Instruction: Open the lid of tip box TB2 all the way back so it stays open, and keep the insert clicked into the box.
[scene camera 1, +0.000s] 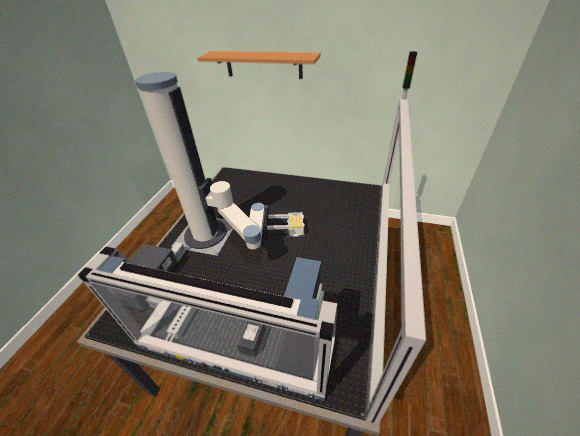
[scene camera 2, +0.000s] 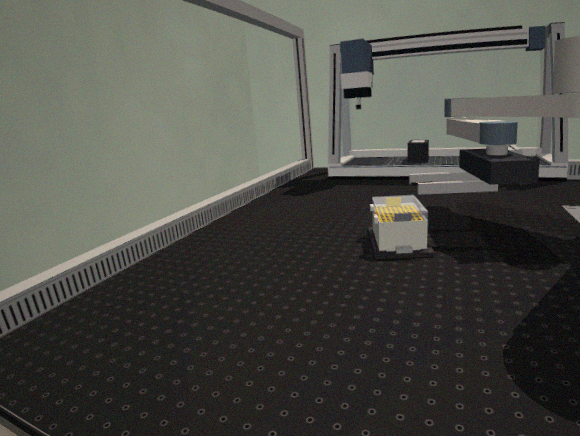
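Pixels of known places: gripper, fingertip midpoint: (scene camera 1: 288, 221) (scene camera 2: 413, 183); arm's base, origin of the base link: (scene camera 1: 206, 234).
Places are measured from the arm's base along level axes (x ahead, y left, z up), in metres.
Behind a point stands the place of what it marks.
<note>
The white tip box (scene camera 1: 301, 231) {x 0.567, y 0.112, z 0.046 m} (scene camera 2: 402, 236) {x 0.505, y 0.218, z 0.046 m} stands on a dark base on the black table; no TB2 marking is readable. Its yellow insert (scene camera 1: 296, 221) {x 0.525, y 0.164, z 0.070 m} (scene camera 2: 385, 216) {x 0.541, y 0.181, z 0.070 m} sits level in the top of the box; its clips cannot be made out. The clear lid (scene camera 2: 421, 205) {x 0.477, y 0.170, z 0.090 m} shows at the box's top and far side, with a yellow patch near its far edge. Its exact angle is hard to tell. My gripper (scene camera 1: 288, 222) {x 0.496, y 0.104, z 0.116 m} (scene camera 2: 414, 183) {x 0.496, y 0.104, z 0.116 m} is shut with nothing between its two long parallel fingers. Their tips are beside the box in scene camera 1, higher and beyond it in scene camera 2.
A gantry frame (scene camera 1: 210, 288) {x 0.488, y -0.654, z 0.518 m} (scene camera 2: 336, 110) {x 0.821, y -0.510, z 0.263 m} with a blue head (scene camera 1: 305, 275) {x 0.742, y -0.531, z 0.501 m} (scene camera 2: 356, 57) {x 0.724, y -0.465, z 0.440 m} stands at one table end. A dark block (scene camera 1: 249, 344) (scene camera 2: 418, 152) {x 0.526, y -0.515, z 0.098 m} stands inside it. A tall frame (scene camera 1: 414, 250) {x 1.031, y -0.470, z 0.620 m} (scene camera 2: 303, 100) {x 1.015, y -0.685, z 0.316 m} borders one side. My arm's column (scene camera 1: 175, 155) {x 0.029, y -0.069, z 0.581 m} stands opposite.
</note>
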